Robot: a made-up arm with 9 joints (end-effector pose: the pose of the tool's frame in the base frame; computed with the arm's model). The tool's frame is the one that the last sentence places.
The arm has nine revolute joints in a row. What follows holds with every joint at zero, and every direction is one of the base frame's.
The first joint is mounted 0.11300 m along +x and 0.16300 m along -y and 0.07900 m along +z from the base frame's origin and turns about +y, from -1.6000 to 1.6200 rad.
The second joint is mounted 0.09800 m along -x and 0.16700 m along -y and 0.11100 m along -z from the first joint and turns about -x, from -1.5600 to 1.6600 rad.
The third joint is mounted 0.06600 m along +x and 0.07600 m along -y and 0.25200 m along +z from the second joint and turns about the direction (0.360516, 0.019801, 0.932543), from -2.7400 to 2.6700 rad.
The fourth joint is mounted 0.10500 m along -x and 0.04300 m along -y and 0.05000 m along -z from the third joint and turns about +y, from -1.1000 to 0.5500 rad.
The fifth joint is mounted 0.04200 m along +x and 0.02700 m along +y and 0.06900 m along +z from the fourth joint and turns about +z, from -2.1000 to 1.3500 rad.
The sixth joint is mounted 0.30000 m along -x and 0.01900 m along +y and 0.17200 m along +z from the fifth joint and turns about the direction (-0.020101, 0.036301, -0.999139), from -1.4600 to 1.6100 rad.
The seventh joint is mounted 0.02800 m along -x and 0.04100 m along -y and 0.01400 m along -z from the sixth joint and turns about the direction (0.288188, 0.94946, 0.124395), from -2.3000 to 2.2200 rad.
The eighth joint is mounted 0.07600 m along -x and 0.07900 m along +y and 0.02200 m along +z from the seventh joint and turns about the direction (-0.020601, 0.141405, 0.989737), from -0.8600 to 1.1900 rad.
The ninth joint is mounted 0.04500 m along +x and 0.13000 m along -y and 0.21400 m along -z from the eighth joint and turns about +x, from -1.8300 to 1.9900 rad.
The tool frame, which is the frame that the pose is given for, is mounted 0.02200 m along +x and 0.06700 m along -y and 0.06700 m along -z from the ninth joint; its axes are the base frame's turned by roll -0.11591, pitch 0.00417 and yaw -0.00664 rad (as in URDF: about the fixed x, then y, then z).
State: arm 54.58 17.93 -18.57 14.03 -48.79 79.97 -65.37 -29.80 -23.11
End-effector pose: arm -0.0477 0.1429 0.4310 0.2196 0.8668 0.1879 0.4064
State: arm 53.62 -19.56 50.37 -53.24 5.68 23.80 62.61 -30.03 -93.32
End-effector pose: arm -0.4379 -0.7380 0.1464 0.8331 -0.1975 0.3535 0.3768
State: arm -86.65 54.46 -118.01 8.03 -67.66 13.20 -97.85 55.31 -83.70
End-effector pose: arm 0.1035 0.0333 0.3745 0.0596 0.2461 0.8818 -0.3979
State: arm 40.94 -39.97 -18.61 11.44 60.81 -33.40 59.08 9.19 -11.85
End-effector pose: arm -0.2261 -0.9073 0.1004 0.4586 0.2934 0.3460 0.7641
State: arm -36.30 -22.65 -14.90 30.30 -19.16 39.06 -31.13 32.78 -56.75
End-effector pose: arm -0.3369 -0.5707 0.1114 0.7955 -0.5302 0.1080 -0.2728
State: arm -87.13 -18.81 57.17 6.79 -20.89 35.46 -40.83 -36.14 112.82
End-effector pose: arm 0.1243 -0.7521 -0.1548 0.0152 -0.6597 0.5657 -0.4944
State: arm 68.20 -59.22 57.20 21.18 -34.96 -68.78 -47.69 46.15 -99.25
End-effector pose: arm 0.0875 -0.7619 0.2610 0.8865 -0.1328 -0.4203 -0.1409
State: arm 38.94 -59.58 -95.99 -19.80 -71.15 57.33 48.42 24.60 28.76
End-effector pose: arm 0.3195 -0.4327 -0.2950 0.1023 -0.1182 -0.3103 -0.9377
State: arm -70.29 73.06 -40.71 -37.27 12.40 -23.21 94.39 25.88 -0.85
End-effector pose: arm -0.0082 -0.2705 -0.5855 0.8535 -0.2851 0.0413 -0.4341
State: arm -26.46 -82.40 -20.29 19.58 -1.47 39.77 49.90 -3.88 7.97
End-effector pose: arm -0.4396 -0.6855 -0.0280 0.5376 0.6465 0.5389 0.0512
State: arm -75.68 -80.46 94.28 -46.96 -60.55 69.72 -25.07 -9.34 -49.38
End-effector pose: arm 0.4116 -0.5171 -0.5119 0.8982 0.3086 -0.0003 0.3129
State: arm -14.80 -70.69 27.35 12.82 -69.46 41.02 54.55 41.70 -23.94
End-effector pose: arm -0.2657 -0.5077 0.2164 0.6320 0.7025 0.3152 0.0877
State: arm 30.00 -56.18 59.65 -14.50 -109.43 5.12 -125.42 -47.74 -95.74
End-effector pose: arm -0.2151 -0.7423 0.2617 0.0134 0.5908 -0.4567 0.6649
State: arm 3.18 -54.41 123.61 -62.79 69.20 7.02 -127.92 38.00 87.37
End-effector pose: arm 0.4488 -0.6690 -0.2381 0.6291 -0.1381 0.7533 0.1333
